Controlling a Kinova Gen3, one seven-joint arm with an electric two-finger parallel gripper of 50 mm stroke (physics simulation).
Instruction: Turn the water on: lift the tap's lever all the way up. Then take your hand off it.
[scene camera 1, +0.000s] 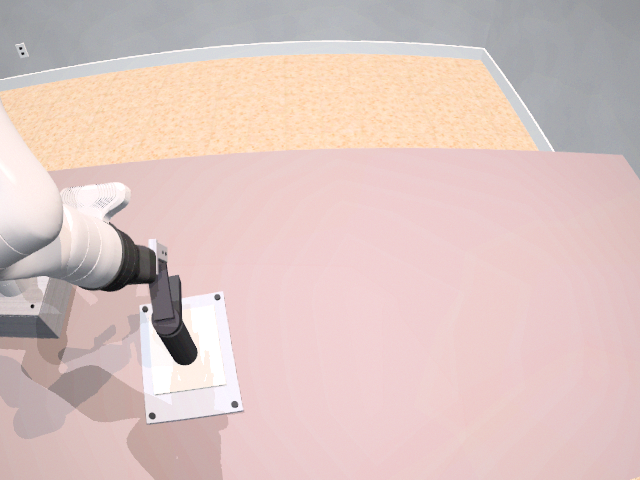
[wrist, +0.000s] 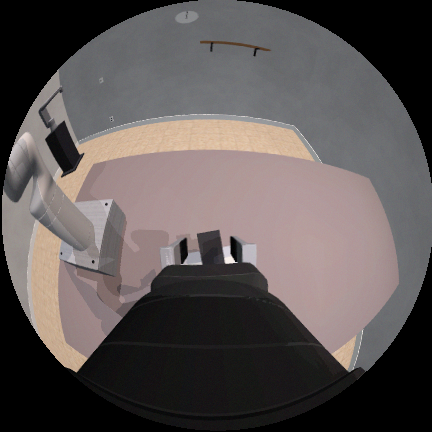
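Seen in the pictures: gripper, between the fingertips: (scene camera 1: 147, 256) (wrist: 208, 245); arm's base, origin of its link: (wrist: 82, 234).
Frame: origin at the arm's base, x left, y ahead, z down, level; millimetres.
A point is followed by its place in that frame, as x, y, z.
The black tap (scene camera 1: 179, 345) {-184, 347, 4} stands on a white plate (scene camera 1: 191, 410) {-268, 340, 86} in the scene view. Its flat dark lever (scene camera 1: 163, 298) {-141, 342, -73} (wrist: 211, 247) {-92, 337, -93} points toward the arm, above a second dark bar (scene camera 1: 177, 289) {-72, 346, 10} that is probably the spout. How far the lever is raised is hard to tell. My gripper (scene camera 1: 159, 262) {-99, 331, -126} (wrist: 208, 245) {-99, 331, -126} is open at the lever's free end. In the wrist view the lever's end shows between the two fingers, with a gap on each side. In the scene view the gripper's black body hides part of the fingers.
The arm's grey base block (scene camera 1: 31, 325) {-89, 29, 41} (wrist: 112, 235) {12, 82, 48} stands on the pink table (scene camera 1: 413, 310) {-142, 762, 94} (wrist: 300, 215) {16, 665, 94}, left of the tap. The white arm (scene camera 1: 87, 253) {-254, 336, -334} reaches in from the left. A black stand (wrist: 64, 147) is beyond the table at the left in the wrist view.
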